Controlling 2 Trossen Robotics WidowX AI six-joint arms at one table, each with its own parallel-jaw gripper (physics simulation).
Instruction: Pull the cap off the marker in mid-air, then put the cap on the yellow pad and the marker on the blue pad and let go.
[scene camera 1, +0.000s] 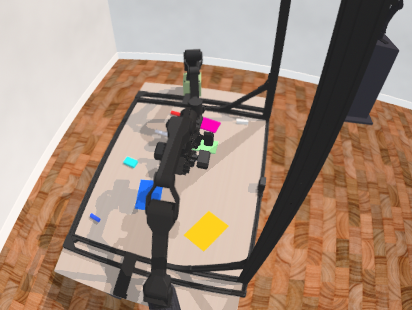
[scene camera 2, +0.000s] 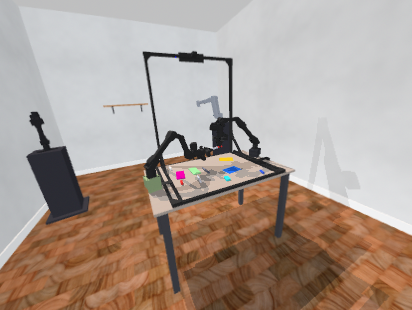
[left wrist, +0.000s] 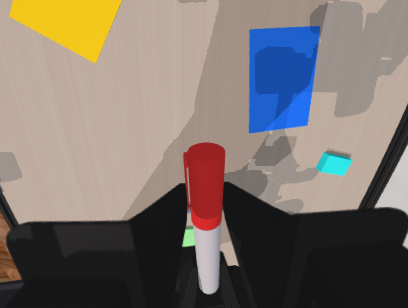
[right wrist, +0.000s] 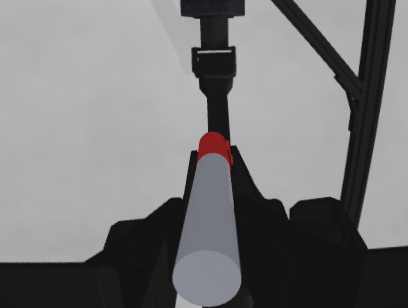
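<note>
A marker with a red cap and a white body is held in the air between the arms; cap and body are joined. My left gripper is shut on the red cap. My right gripper faces it and is shut on the white body. In scene camera 1 the arms hide the marker. The yellow pad and the blue pad lie flat on the table with nothing on them.
A cyan block, a small blue block, a green pad, a magenta pad, a red piece and a white piece lie on the table. Black frame rails border the table.
</note>
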